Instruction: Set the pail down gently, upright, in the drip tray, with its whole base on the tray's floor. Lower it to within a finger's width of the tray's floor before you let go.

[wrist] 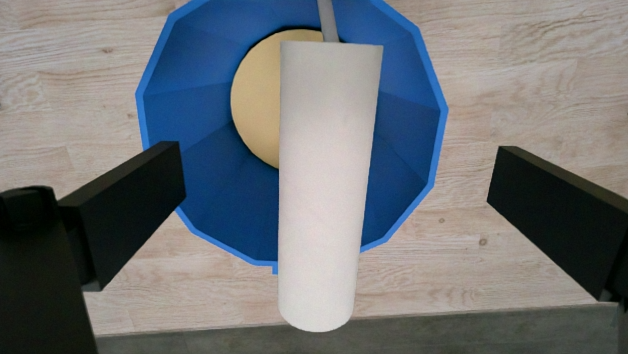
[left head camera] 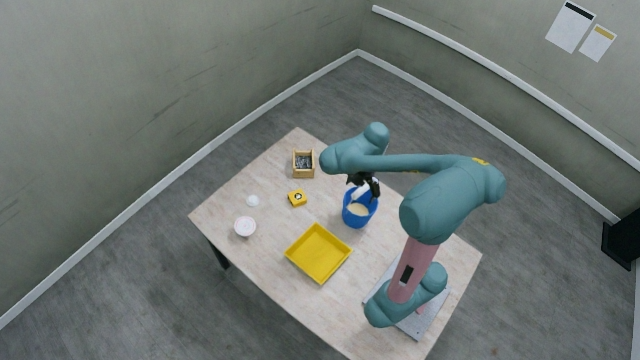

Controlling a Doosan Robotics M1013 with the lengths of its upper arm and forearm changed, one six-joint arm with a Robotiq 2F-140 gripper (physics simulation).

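The blue pail (left head camera: 354,221) (wrist: 220,200) stands upright on the table, right of the drip tray in the head camera view, with a tan round surface inside it. Its white cylindrical handle grip (left head camera: 359,191) (wrist: 322,210) is above the pail's rim. The yellow drip tray (left head camera: 318,254) lies flat and empty on the table; it does not show in the wrist view. My gripper (left head camera: 364,185) (wrist: 336,172) is open above the pail. In the wrist view its fingers are on either side of the white grip, with a wide gap on each side. In the head camera view the arm partly hides the gripper.
A wooden box (left head camera: 303,174) of metal pieces stands toward the far corner. A yellow block-like item (left head camera: 297,198), a small white item (left head camera: 252,200) and a round white tub (left head camera: 245,226) are on the table (left head camera: 270,177). The arm's grey base plate (left head camera: 418,330) is at the near right.
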